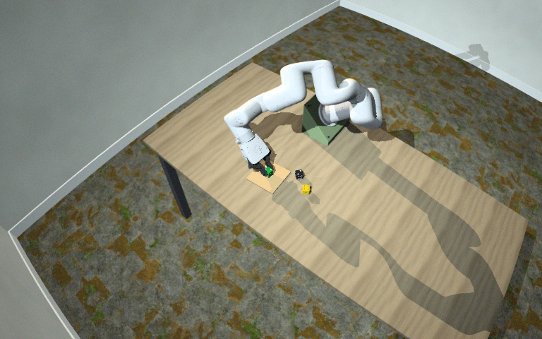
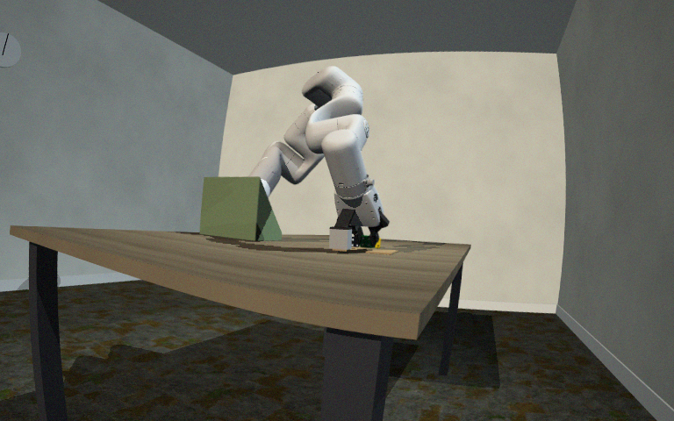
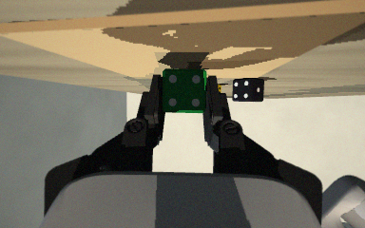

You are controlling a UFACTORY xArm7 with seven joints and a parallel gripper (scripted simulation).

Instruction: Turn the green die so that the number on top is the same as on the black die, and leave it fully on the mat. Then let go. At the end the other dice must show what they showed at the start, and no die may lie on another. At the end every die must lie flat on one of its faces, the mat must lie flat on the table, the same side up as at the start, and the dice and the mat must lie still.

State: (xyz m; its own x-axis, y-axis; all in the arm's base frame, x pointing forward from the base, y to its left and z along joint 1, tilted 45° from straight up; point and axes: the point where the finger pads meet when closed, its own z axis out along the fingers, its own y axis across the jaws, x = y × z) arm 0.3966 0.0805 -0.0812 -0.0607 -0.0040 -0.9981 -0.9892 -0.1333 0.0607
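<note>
Right now the green die is 1 cm to the left of my hand and 1 cm below it. The rest, counted from my hand: black die (9 cm behind, 11 cm to the left, 2 cm below); then yellow die (5 cm behind, 18 cm to the left, 2 cm below); then tan mat (1 cm to the left, 3 cm below).
</note>
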